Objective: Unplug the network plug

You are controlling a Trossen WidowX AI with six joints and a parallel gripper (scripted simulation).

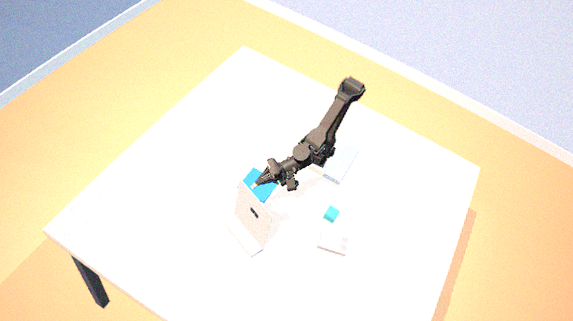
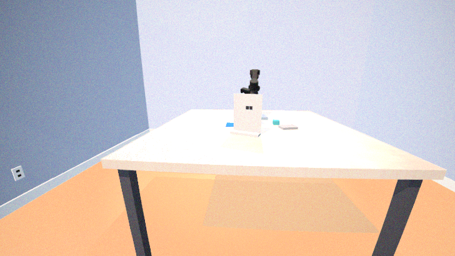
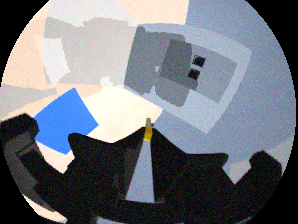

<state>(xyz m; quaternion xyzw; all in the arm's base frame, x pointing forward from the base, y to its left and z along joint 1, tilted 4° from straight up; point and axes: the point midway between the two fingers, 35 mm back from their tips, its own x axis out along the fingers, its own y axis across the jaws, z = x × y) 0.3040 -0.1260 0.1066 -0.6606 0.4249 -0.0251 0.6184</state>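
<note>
The blue marked square is 10 cm behind my gripper tip, 2 cm to the right of it and 13 cm below it. Also, from my gripper tip: network plug: right at my gripper tip; cyan cube: 10 cm behind, 28 cm to the left, 12 cm below; white upright panel: 12 cm ahead, 4 cm to the left, 3 cm below.
</note>
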